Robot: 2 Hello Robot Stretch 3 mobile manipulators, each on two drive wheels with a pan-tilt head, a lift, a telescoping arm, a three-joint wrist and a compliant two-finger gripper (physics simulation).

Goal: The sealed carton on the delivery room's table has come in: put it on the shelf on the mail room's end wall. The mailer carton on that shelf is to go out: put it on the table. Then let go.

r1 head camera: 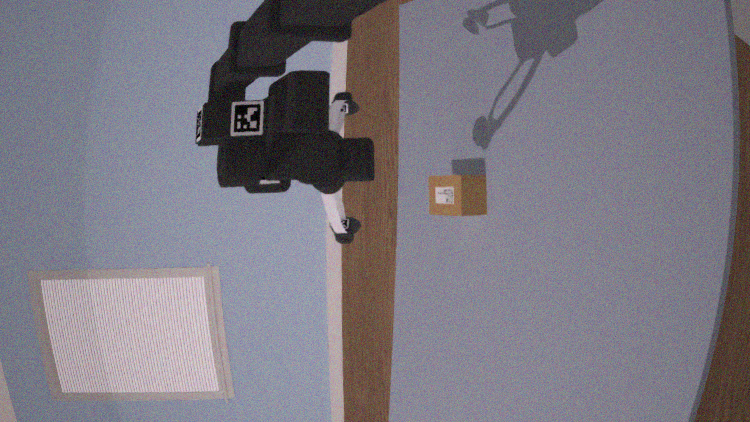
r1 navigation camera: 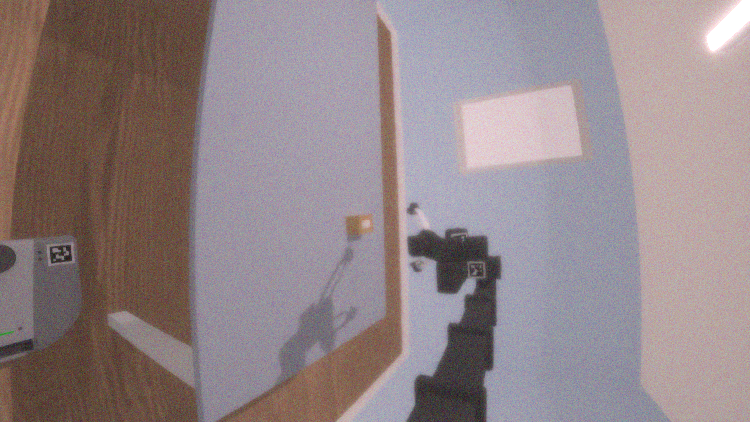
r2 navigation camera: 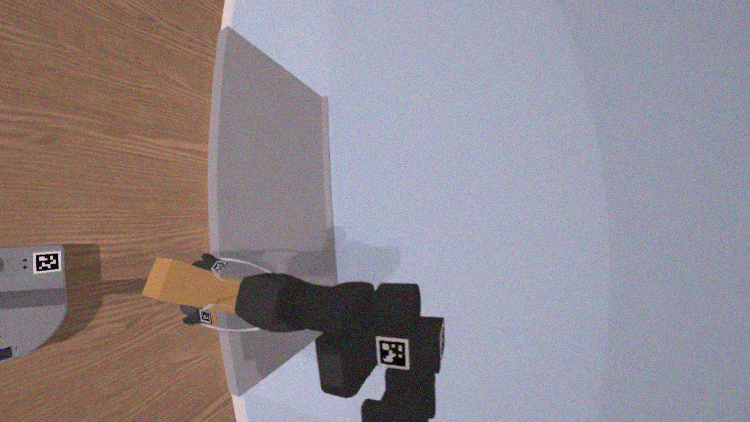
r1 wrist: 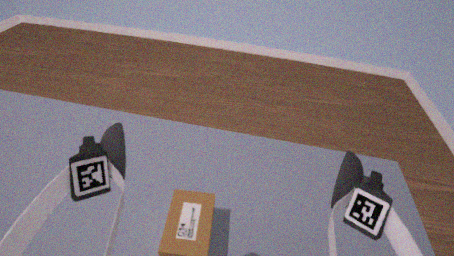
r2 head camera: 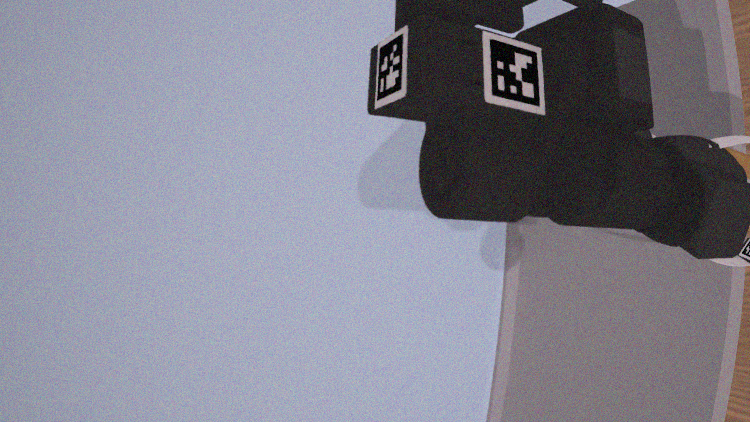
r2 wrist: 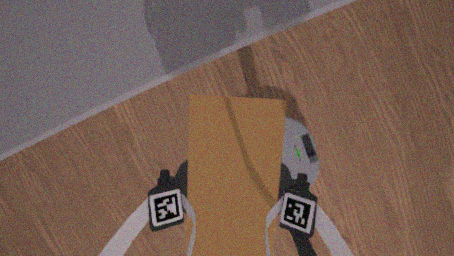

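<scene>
The sealed carton [r1 head camera: 472, 195] [r1 navigation camera: 359, 224] [r1 wrist: 200, 247], a brown box with a white label, stands on the blue-grey table [r1 head camera: 524, 314] [r1 navigation camera: 288, 131] [r1 wrist: 280, 200]. The r1 gripper [r1 head camera: 346, 166] [r1 navigation camera: 415, 236] [r1 wrist: 231, 165] is open and empty, above and apart from the carton; in the r1 wrist view the carton shows low between the fingers. The r2 gripper [r2 navigation camera: 198, 287] [r2 wrist: 234, 175] is shut on the orange-brown mailer carton [r2 navigation camera: 178, 283] [r2 wrist: 235, 130], its fingers on both sides. This carton reaches out past the front edge of the grey shelf [r2 head camera: 618, 314] [r2 navigation camera: 267, 157] [r2 wrist: 75, 75], over the floor. In the r2 head view the fingers are mostly cut off.
A framed white panel [r1 head camera: 131, 335] [r1 navigation camera: 524, 128] is on the blue wall behind the table. A pale bar [r1 navigation camera: 152, 346] lies low by the table's near edge. The r1 base [r1 navigation camera: 52, 293] and the r2 base [r2 navigation camera: 31, 299] [r2 wrist: 300, 145] stand on wood floor.
</scene>
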